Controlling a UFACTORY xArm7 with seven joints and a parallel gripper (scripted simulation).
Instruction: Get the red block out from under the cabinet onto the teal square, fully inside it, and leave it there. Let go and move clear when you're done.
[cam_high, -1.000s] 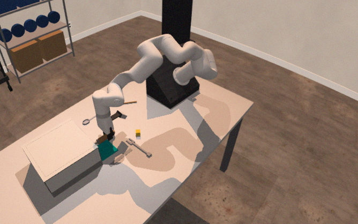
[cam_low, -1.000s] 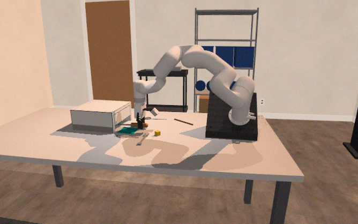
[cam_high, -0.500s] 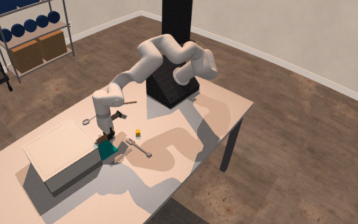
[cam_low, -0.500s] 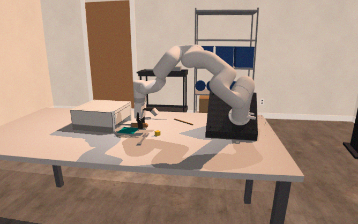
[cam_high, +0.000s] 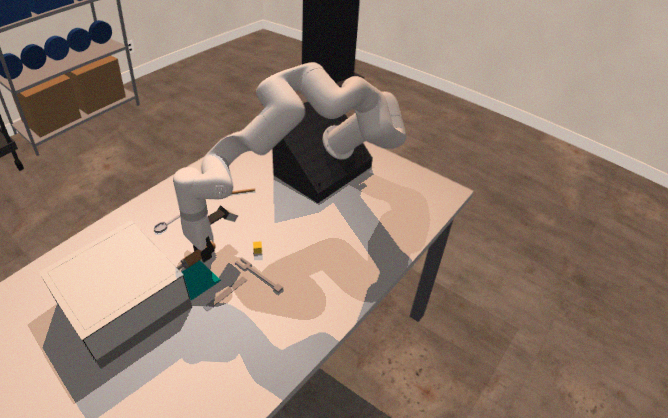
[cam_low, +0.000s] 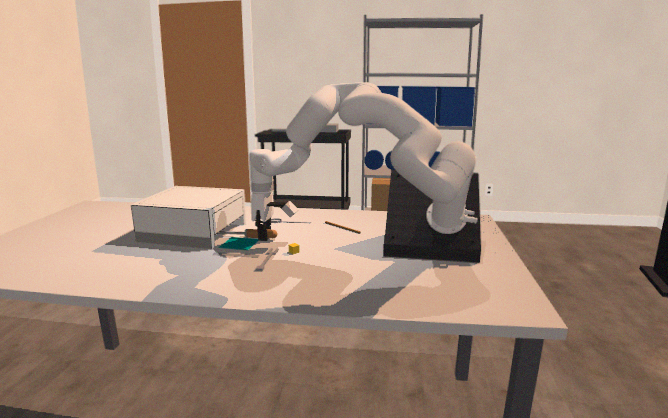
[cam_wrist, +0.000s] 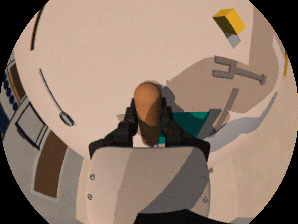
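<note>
My hand is 6 cm to the right of the teal square, 6 cm short of it and 2 cm above it. Also, from my hand: yellow block (14 cm behind, 8 cm to the left, 1 cm below); then long hook tool (15 cm ahead, 5 cm to the left, 1 cm below); then flat grey bar (16 cm to the left, 2 cm below, 2 cm ahead).
</note>
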